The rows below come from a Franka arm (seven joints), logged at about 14 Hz.
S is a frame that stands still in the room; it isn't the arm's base.
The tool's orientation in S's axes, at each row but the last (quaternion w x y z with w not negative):
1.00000, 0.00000, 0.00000, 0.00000
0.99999, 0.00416, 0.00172, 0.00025
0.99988, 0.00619, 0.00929, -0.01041
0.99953, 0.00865, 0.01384, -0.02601
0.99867, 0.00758, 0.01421, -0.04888
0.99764, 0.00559, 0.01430, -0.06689
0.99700, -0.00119, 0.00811, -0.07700
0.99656, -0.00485, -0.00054, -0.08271
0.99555, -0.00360, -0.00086, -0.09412
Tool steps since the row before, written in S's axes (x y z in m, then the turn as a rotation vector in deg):
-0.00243, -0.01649, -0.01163, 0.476, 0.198, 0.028
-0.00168, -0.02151, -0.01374, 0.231, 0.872, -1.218
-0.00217, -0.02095, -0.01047, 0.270, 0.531, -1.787
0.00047, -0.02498, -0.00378, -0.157, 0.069, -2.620
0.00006, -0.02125, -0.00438, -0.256, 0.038, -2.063
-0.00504, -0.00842, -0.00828, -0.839, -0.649, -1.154
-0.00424, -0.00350, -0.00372, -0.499, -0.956, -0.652
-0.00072, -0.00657, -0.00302, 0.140, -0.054, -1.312
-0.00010, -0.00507, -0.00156, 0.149, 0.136, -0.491
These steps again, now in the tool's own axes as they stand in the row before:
-0.00243, -0.01649, -0.01163, 0.476, 0.198, 0.028
-0.00164, -0.02162, -0.01357, 0.236, 0.862, -1.224
-0.00154, -0.02112, -0.01024, 0.292, 0.515, -1.788
0.00187, -0.02498, -0.00332, -0.087, 0.017, -2.624
0.00226, -0.02120, -0.00402, -0.198, -0.016, -2.070
-0.00363, -0.00909, -0.00831, -0.711, -0.766, -1.168
-0.00359, -0.00410, -0.00379, -0.336, -1.019, -0.661
0.00037, -0.00657, -0.00308, 0.145, -0.018, -1.313
0.00085, -0.00499, -0.00160, 0.120, 0.165, -0.490

